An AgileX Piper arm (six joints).
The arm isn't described. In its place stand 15 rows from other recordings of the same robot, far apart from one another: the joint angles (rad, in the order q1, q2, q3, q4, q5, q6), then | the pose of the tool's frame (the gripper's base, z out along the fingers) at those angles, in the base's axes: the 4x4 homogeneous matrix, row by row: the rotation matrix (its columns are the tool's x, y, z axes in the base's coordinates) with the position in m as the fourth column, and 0 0 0 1 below.
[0.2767 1.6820 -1.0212 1.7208 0.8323 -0.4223] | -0.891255 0.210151 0.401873 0.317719; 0.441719 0.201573 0.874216 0.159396; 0.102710 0.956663 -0.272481 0.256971; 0 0 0 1
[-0.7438 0.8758 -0.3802 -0.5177 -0.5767 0.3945] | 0.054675 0.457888 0.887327 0.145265; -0.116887 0.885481 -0.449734 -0.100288; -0.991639 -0.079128 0.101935 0.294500; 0 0 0 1
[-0.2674 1.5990 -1.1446 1.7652 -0.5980 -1.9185] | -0.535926 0.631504 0.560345 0.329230; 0.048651 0.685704 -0.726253 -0.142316; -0.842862 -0.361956 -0.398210 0.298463; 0 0 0 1
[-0.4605 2.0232 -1.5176 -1.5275 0.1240 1.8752] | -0.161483 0.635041 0.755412 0.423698; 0.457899 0.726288 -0.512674 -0.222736; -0.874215 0.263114 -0.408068 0.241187; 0 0 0 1
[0.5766 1.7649 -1.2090 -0.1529 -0.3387 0.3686] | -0.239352 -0.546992 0.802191 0.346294; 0.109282 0.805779 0.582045 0.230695; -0.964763 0.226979 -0.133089 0.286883; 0 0 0 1
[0.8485 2.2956 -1.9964 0.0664 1.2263 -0.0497] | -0.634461 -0.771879 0.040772 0.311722; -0.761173 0.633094 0.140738 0.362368; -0.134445 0.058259 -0.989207 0.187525; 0 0 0 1
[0.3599 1.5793 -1.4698 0.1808 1.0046 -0.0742] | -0.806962 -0.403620 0.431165 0.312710; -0.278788 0.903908 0.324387 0.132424; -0.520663 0.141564 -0.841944 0.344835; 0 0 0 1
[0.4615 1.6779 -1.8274 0.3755 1.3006 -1.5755] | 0.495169 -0.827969 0.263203 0.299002; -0.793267 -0.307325 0.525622 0.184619; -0.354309 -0.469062 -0.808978 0.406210; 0 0 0 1
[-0.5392 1.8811 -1.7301 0.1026 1.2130 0.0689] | -0.765329 0.570396 0.298195 0.348626; 0.579435 0.812290 -0.066627 -0.198424; -0.280225 0.121793 -0.952177 0.299428; 0 0 0 1
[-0.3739 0.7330 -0.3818 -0.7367 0.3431 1.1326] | -0.201025 0.681979 0.703202 0.123351; 0.510982 0.685458 -0.518695 -0.070491; -0.835755 0.255053 -0.486273 0.252195; 0 0 0 1
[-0.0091 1.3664 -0.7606 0.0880 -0.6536 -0.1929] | 0.124121 0.077864 0.989207 0.299178; -0.123620 0.990363 -0.062443 -0.007586; -0.984536 -0.114535 0.132550 0.314230; 0 0 0 1
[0.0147 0.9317 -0.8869 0.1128 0.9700 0.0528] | -0.801088 0.022933 0.598107 0.166559; 0.104218 0.989346 0.101653 0.010899; -0.589404 0.143766 -0.794943 0.332953; 0 0 0 1
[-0.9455 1.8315 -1.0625 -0.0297 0.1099 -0.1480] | -0.553343 0.725817 0.408658 0.223706; 0.464784 0.676182 -0.571624 -0.310376; -0.691221 -0.126366 -0.711509 0.180208; 0 0 0 1
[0.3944 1.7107 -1.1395 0.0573 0.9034 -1.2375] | 0.037973 -0.987706 0.151642 0.299814; -0.993504 -0.021026 0.111836 0.129218; -0.107272 -0.154904 -0.982088 0.210668; 0 0 0 1
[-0.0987 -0.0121 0.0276 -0.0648 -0.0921 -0.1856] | 0.134102 0.129928 0.982413 0.055249; -0.262011 0.960737 -0.091296 -0.004926; -0.955702 -0.245160 0.162880 0.212910; 0 0 0 1
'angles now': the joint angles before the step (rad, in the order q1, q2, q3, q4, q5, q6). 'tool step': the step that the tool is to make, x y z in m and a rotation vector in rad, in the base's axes. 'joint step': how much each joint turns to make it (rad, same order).
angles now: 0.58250, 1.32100, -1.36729, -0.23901, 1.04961, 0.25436
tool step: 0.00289, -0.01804, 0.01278, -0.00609, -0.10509, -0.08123
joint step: -0.03865, -0.03279, 0.00124, -0.09522, -0.04252, 0.05482
